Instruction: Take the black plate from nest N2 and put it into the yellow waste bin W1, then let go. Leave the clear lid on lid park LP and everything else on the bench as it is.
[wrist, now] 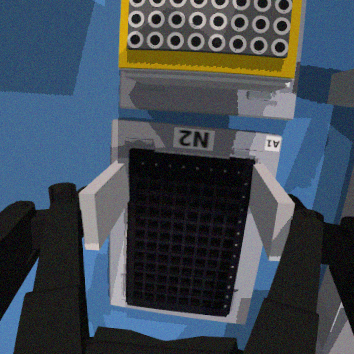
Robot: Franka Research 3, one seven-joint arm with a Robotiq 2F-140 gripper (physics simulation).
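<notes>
The black plate, a dark grid of square wells, lies flat in the grey-white nest N2 in the middle of the wrist view. The nest's N2 label is at the top of its frame, with a small A1 tag at the right. My gripper is shut on the black plate, with one pale pad against each long side near the labelled end. The pads cover parts of the nest's side rims. The yellow waste bin W1, the lid park LP and the clear lid do not show in the wrist view.
A yellow-framed rack of white-ringed tubes stands on a grey base just beyond the nest's labelled end. Grey objects show at the right edge. The bench surface is blue, with darker shadows.
</notes>
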